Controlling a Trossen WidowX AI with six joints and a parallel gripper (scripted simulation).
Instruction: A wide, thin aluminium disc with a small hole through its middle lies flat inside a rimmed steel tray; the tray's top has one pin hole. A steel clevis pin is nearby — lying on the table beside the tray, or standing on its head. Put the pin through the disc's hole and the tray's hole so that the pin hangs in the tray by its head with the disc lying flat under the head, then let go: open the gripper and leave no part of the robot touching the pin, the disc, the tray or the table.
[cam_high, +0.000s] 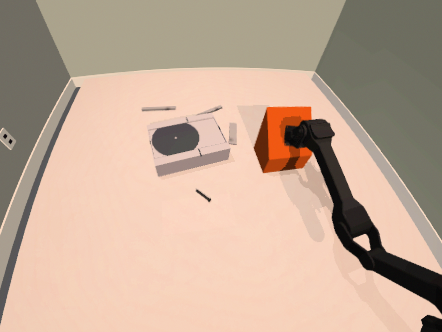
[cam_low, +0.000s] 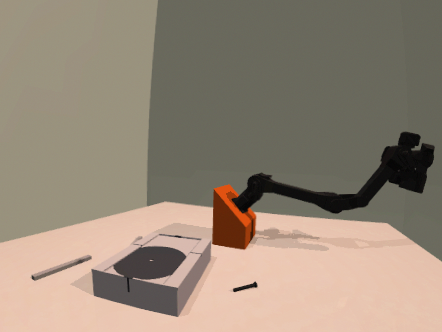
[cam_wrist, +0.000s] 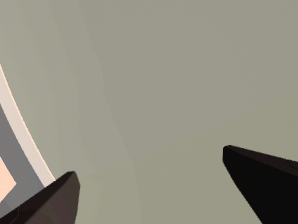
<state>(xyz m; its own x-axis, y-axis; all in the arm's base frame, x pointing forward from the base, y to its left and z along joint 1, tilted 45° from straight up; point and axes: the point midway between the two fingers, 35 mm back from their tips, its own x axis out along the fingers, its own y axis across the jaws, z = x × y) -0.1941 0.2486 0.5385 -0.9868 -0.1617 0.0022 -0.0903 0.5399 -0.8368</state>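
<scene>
The steel clevis pin lies 540 mm ahead of my gripper tip, 430 mm to the right of it and 310 mm below it. Round my gripper tip: steel tray (580 mm ahead, 620 mm to the right, 270 mm below); thin grey bar (700 mm ahead, 840 mm to the right, 310 mm below); dark flat disc (620 mm ahead, 620 mm to the right, 260 mm below).
</scene>
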